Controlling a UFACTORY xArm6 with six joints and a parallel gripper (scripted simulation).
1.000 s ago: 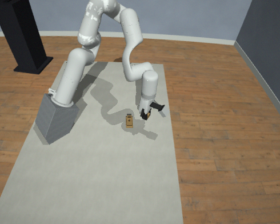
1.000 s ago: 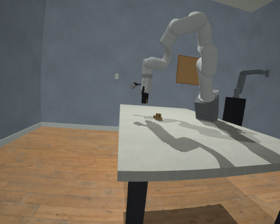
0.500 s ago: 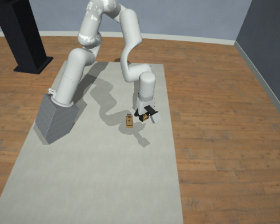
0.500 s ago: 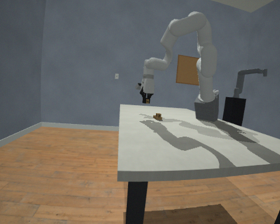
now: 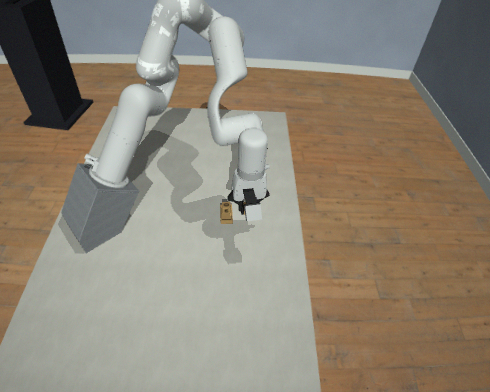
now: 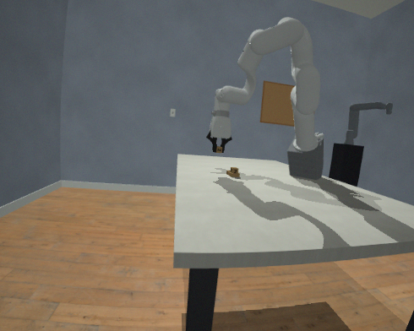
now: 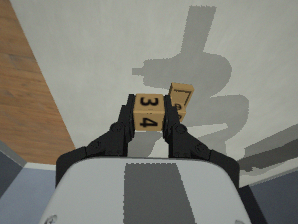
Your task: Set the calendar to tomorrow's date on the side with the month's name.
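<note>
Right now my hand is 110 mm above the wooden calendar tray, 80 mm past it and 40 mm to the right of it. The rest, counted from my hand: wooden digit cube: 10 mm below.
</note>
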